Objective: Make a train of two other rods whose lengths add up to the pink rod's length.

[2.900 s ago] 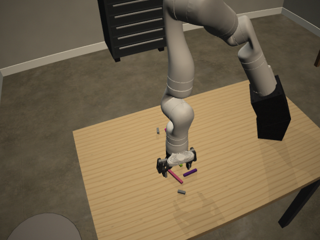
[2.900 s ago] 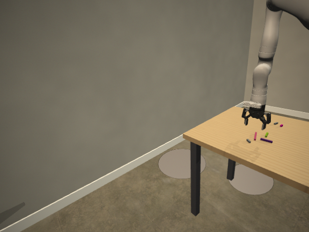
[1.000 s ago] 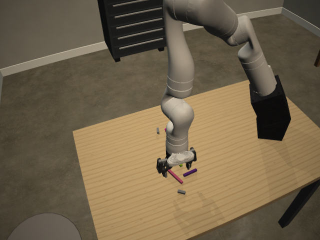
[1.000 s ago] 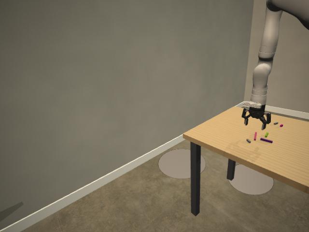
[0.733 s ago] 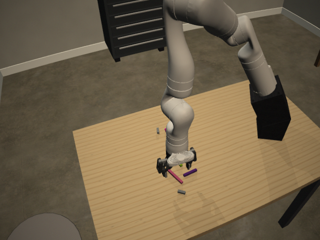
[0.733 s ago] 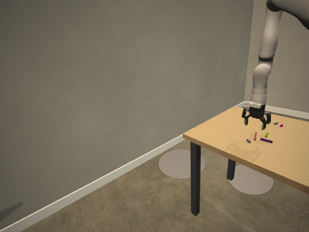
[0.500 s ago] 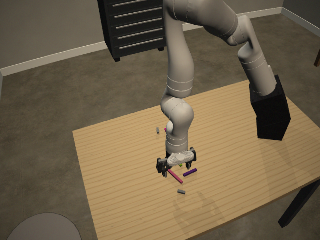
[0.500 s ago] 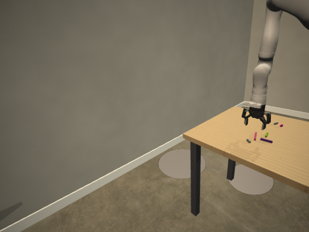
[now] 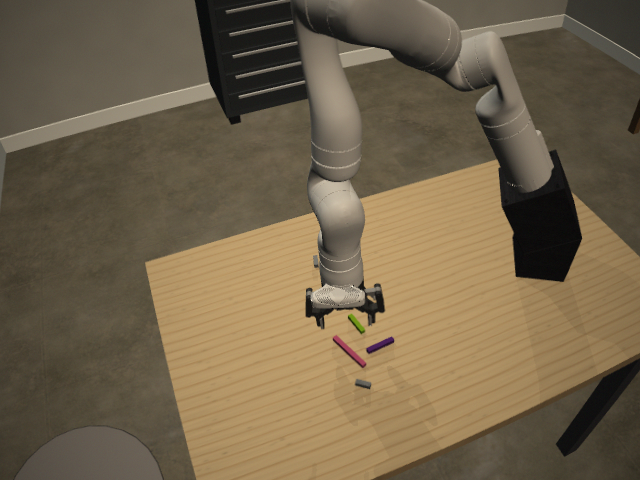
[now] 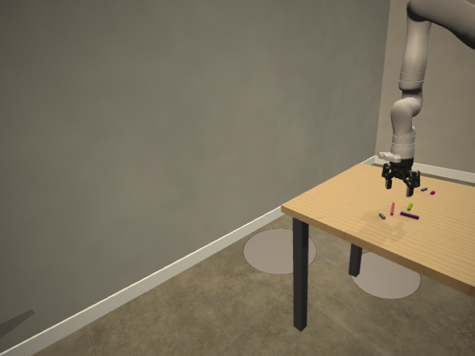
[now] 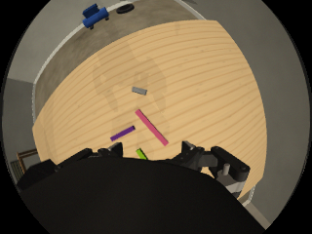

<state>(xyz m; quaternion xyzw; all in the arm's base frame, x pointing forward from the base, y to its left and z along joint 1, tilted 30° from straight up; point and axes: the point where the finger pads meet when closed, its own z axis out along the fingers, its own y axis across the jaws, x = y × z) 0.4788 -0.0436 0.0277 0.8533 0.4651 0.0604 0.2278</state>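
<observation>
Right now the magenta rod is 12 cm behind my hand, 19 cm to the right of it and 7 cm below it. From my hand the other things lie so: lime rod (5 cm behind, 2 cm to the right, 7 cm below); purple rod (5 cm behind, 5 cm to the left, 7 cm below); pink rod (1 cm ahead, 2 cm to the left, 7 cm below).
</observation>
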